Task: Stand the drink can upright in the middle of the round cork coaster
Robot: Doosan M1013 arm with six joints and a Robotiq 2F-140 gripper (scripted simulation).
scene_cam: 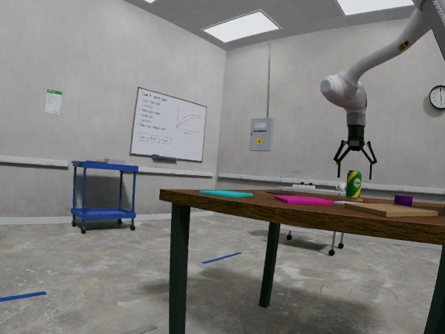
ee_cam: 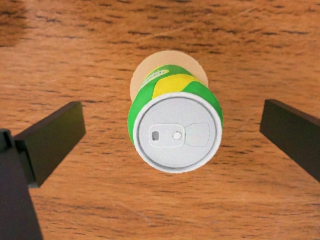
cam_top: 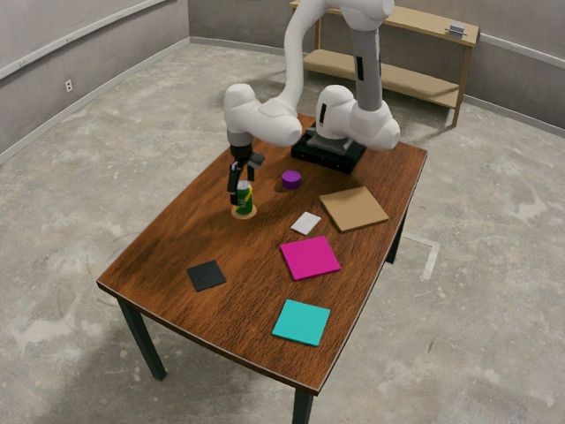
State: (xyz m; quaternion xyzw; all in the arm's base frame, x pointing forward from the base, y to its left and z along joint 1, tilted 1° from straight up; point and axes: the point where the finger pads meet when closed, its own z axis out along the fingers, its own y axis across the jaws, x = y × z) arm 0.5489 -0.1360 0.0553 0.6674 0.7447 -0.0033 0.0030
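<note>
My hand is 3 cm above the yellow drink can. From my hand the other things lie so: grey coaster 34 cm ahead, 5 cm to the left, 10 cm below; magenta square 11 cm ahead, 32 cm to the left, 10 cm below; white tile 4 cm behind, 24 cm to the left, 10 cm below.
</note>
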